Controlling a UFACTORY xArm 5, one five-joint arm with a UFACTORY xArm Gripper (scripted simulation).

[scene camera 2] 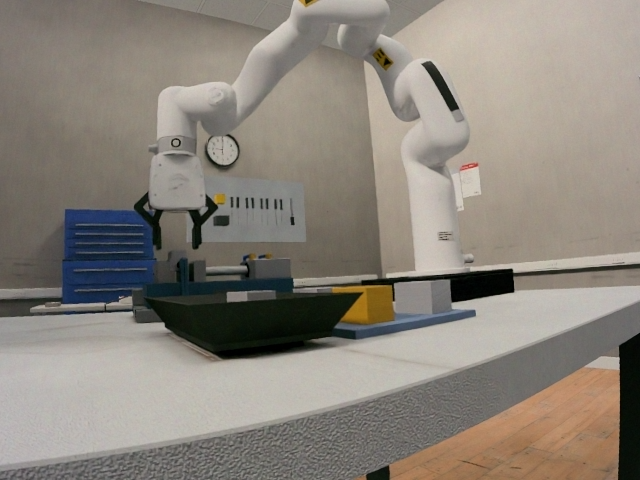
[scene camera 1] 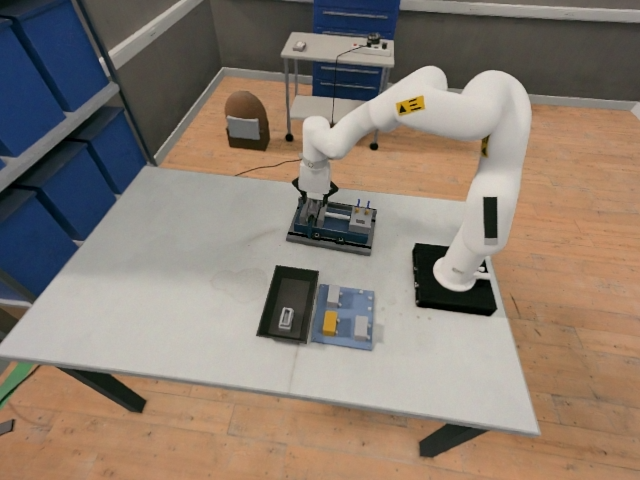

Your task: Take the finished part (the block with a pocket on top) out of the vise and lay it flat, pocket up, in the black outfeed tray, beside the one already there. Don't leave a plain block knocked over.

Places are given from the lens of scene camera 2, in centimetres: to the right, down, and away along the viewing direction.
yellow block [scene camera 2: 375, 306]: 5, 6, 38
blue vise [scene camera 2: 278, 284]: -7, 8, 72
The marked spots on the blue vise and the yellow block are 36 cm apart.
